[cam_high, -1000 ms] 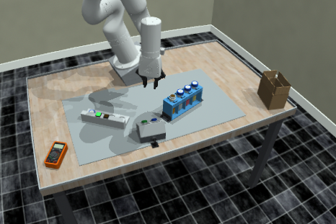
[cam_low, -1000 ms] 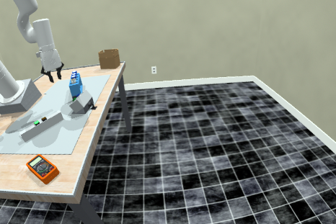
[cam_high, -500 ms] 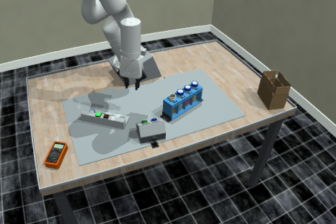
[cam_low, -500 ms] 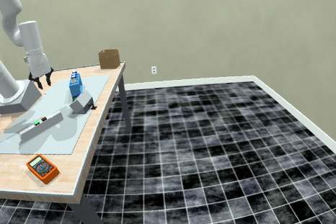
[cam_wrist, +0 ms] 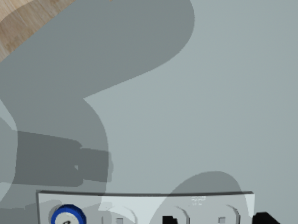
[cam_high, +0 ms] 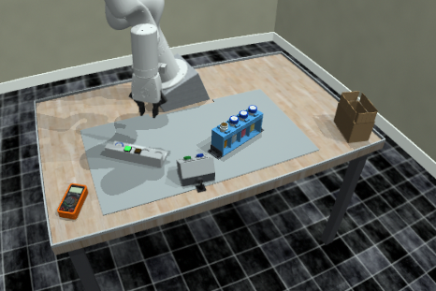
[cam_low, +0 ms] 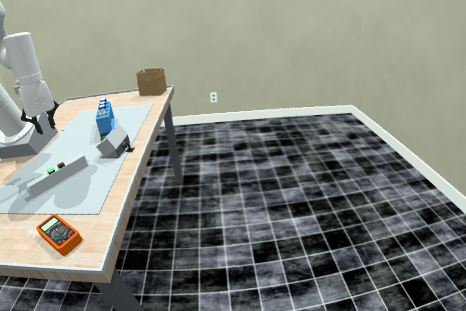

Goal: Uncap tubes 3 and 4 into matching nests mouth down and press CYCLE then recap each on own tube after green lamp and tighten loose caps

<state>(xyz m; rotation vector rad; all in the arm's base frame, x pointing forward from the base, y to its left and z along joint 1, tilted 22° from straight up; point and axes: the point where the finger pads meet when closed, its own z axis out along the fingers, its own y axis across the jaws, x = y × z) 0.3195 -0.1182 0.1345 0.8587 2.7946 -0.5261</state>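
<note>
My hand is 160 mm above the blue-and-white cap, 120 mm to the left of it and 30 mm past it. Round my hand: green key (170 mm ahead, 110 mm below, 90 mm to the left); blue key (170 mm ahead, 130 mm to the left, 110 mm below); key housing (190 mm ahead, 120 mm below, 110 mm to the left).
</note>
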